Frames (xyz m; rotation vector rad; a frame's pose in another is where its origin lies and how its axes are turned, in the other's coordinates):
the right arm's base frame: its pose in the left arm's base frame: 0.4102 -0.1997 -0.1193 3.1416 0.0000 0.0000
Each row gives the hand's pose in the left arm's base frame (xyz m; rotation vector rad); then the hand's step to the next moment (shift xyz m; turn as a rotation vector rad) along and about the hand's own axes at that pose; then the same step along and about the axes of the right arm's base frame.
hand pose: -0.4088 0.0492 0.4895 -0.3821 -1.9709 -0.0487
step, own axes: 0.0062 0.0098 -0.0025 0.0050 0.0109 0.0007
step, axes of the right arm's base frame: 0.0027 -0.0103 -0.0053 0.0007 -0.0117 -0.0027
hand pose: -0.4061 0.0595 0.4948 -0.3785 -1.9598 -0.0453
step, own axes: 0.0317 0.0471 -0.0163 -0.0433 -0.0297 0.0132
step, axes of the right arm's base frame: 0.0163 -0.0490 -0.0286 -0.0045 0.0360 0.0402
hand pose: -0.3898 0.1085 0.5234 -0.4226 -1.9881 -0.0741
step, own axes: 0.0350 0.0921 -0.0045 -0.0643 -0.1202 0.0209
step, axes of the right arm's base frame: 0.0205 -0.0942 -0.0206 -0.0326 0.1243 0.0501
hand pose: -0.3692 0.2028 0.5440 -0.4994 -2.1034 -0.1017
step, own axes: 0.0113 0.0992 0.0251 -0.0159 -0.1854 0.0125
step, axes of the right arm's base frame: 0.0134 -0.1007 0.0166 -0.0743 0.1710 -0.0022
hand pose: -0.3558 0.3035 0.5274 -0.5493 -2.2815 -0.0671
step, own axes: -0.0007 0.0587 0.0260 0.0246 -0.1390 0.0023
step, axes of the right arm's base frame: 0.0066 -0.0585 0.0257 -0.0731 0.1164 -0.0323
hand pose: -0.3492 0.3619 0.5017 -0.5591 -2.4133 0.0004
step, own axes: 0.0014 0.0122 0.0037 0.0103 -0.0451 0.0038
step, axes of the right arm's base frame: 0.0016 -0.0122 0.0038 -0.0272 0.0364 -0.0095
